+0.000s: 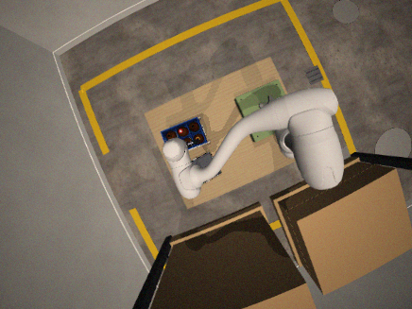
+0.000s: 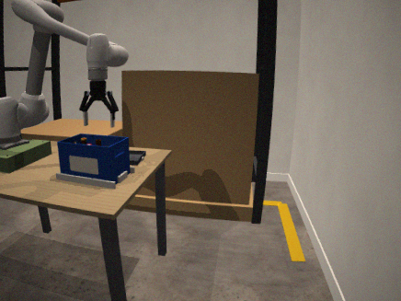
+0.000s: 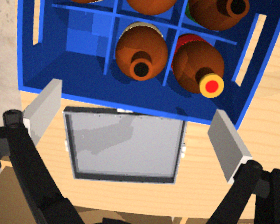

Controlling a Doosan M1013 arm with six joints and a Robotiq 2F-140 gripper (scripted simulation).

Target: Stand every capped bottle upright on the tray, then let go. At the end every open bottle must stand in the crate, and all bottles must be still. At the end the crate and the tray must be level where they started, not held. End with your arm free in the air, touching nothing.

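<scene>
The blue crate lies 1 cm ahead of my hand, 6 cm to the right of it and 15 cm below it. The rest, counted from my hand: grey tray (4 cm behind, 22 cm to the left, 22 cm below); then brown capped bottle (8 cm behind, 3 cm to the right, 15 cm below); then uncapped bottle (11 cm ahead, 9 cm to the right, 15 cm below).
</scene>
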